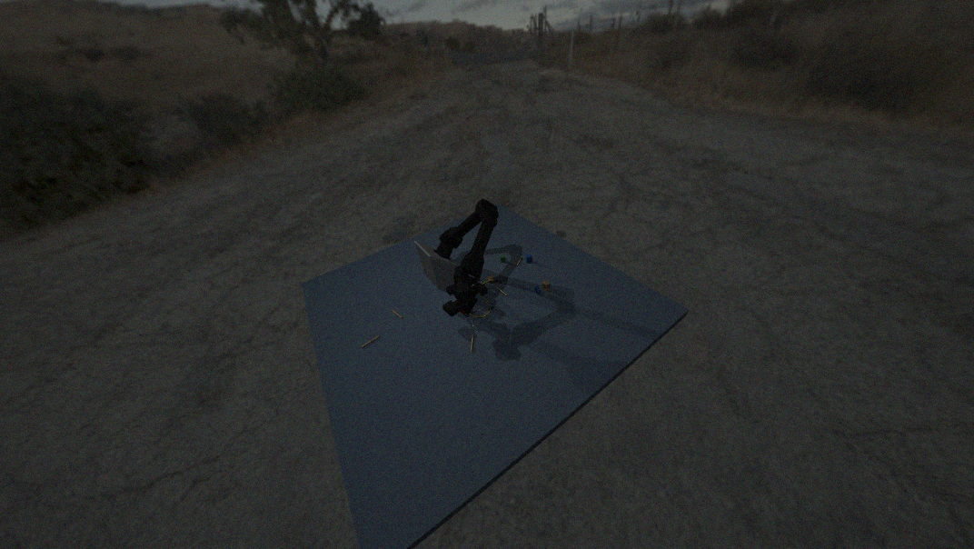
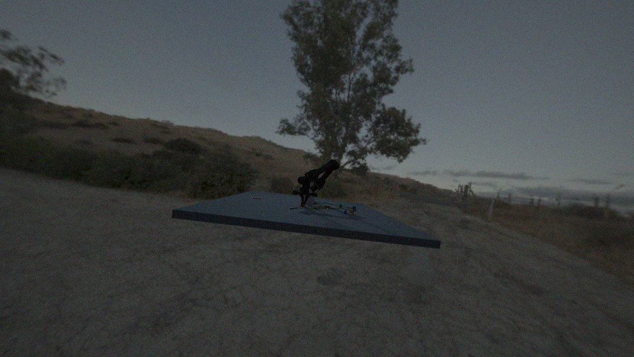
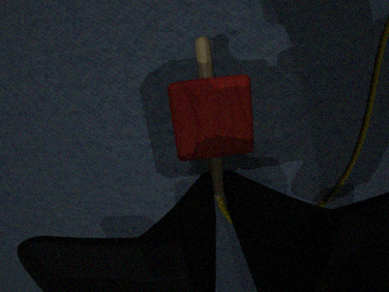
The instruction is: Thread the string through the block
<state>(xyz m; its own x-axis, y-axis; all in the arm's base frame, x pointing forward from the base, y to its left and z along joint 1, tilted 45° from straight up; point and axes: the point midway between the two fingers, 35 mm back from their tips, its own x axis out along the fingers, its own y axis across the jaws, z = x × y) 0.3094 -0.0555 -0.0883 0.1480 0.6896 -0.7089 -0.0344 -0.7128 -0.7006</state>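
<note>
My gripper tip is 1 cm past the thin wooden stick. Round my gripper tip: green object: 15 cm behind, 36 cm to the left; blue object: 12 cm ahead, 30 cm to the left; red block: 3 cm behind.
</note>
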